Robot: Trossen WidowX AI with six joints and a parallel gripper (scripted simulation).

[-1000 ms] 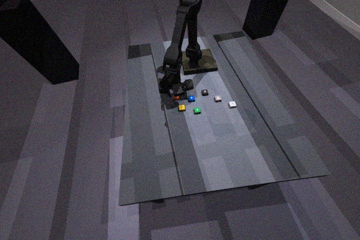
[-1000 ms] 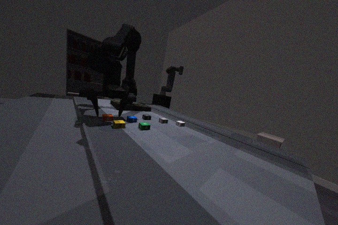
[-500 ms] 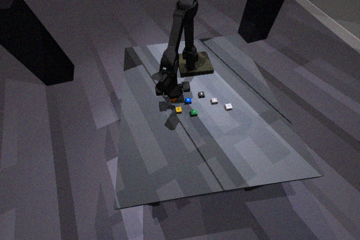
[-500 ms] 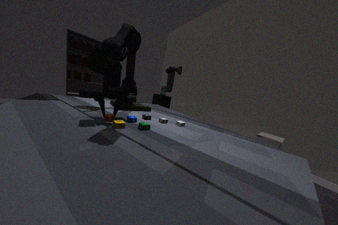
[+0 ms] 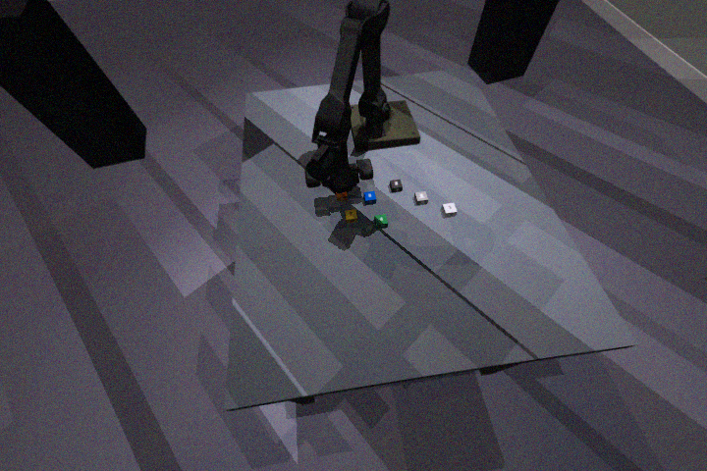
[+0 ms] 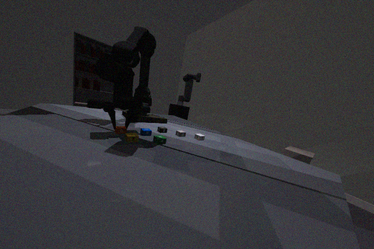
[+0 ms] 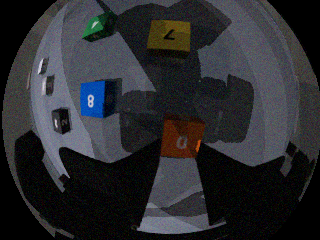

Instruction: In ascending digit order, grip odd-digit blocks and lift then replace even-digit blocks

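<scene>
Right now my gripper tip is 28 cm to the right of the white block and 16 cm short of it. Also, from my gripper tip: orange block: 1 cm ahead; then blue block: 8 cm to the left, 5 cm ahead; then yellow block: 10 cm ahead.
</scene>
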